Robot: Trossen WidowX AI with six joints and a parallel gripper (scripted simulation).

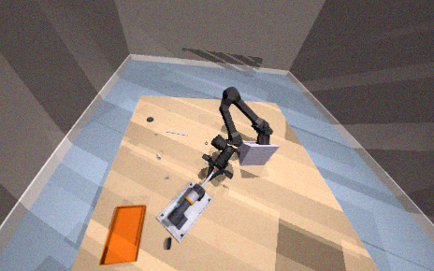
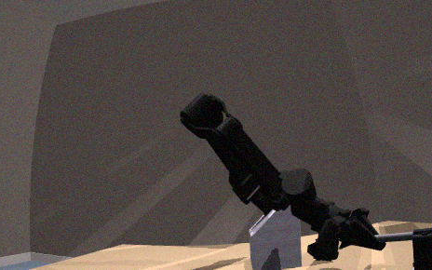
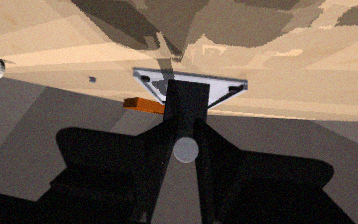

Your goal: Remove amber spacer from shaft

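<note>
My gripper tip is now 4 cm short of the grey shaft, 4 cm to the right of it and 2 cm below it. Also, from my gripper tip: orange tray: 35 cm ahead, 20 cm to the left, 5 cm below.
</note>
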